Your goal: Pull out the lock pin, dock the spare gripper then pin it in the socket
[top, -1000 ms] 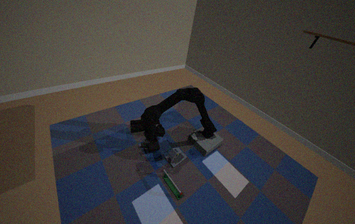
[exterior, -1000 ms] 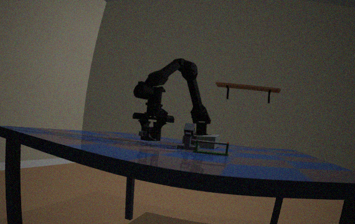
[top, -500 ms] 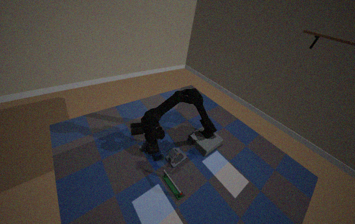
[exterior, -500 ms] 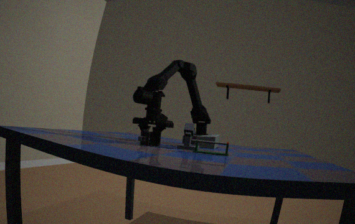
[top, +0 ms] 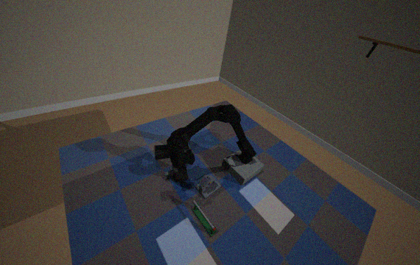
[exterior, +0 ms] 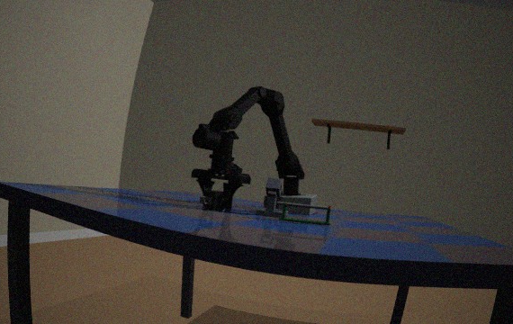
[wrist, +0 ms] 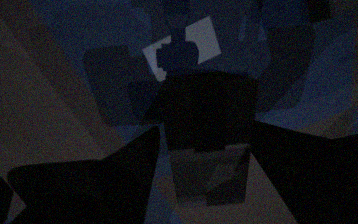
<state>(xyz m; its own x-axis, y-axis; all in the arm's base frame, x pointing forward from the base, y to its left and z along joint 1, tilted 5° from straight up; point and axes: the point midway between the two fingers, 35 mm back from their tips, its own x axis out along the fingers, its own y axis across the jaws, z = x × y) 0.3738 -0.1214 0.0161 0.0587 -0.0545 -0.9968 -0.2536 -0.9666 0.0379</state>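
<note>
My gripper tip is now 1 cm short of the spare gripper and 1 cm below it. Also, from my gripper tip: socket 9 cm behind, 14 cm to the left, 4 cm above; green rack 27 cm to the left, 1 cm above.
</note>
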